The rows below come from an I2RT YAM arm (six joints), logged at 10 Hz.
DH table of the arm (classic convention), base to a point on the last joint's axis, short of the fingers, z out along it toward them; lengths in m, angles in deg. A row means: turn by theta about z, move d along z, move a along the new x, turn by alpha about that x. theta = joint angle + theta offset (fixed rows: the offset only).
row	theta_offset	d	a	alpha
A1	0	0.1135	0.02	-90
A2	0	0	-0.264	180
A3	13.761	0	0.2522	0
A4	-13.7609	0	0.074	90
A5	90	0	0	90
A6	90	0.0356	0	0
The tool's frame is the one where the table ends.
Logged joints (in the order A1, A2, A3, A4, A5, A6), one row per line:
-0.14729, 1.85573, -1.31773, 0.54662, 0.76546, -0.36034
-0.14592, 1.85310, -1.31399, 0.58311, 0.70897, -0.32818
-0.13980, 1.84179, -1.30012, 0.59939, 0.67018, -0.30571
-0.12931, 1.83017, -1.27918, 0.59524, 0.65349, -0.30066
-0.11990, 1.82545, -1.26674, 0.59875, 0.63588, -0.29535
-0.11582, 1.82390, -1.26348, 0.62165, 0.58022, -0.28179
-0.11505, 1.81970, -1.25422, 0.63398, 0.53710, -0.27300
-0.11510, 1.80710, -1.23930, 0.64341, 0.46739, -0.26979
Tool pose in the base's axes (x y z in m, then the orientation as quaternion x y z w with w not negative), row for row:
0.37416, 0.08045, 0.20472, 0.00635, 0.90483, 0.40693, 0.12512
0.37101, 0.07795, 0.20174, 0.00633, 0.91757, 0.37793, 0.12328
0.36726, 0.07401, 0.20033, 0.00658, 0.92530, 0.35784, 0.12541
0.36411, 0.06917, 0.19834, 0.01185, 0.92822, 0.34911, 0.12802
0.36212, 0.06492, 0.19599, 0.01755, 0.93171, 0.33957, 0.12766
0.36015, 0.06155, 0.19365, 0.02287, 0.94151, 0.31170, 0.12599
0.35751, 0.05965, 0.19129, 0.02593, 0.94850, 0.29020, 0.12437
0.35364, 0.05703, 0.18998, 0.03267, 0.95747, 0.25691, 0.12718
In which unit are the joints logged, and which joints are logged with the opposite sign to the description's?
The joints are logged in radians. Opposite sign: A1, A3, A4, A5, A6.
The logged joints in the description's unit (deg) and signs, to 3 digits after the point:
8.439, 106.325, 75.500, -31.319, -43.858, 20.646
8.361, 106.175, 75.286, -33.410, -40.621, 18.803
8.010, 105.527, 74.491, -34.343, -38.398, 17.516
7.409, 104.861, 73.292, -34.105, -37.442, 17.227
6.870, 104.591, 72.579, -34.306, -36.433, 16.922
6.636, 104.502, 72.392, -35.618, -33.244, 16.145
6.592, 104.261, 71.862, -36.324, -30.774, 15.642
6.595, 103.539, 71.007, -36.865, -26.779, 15.458

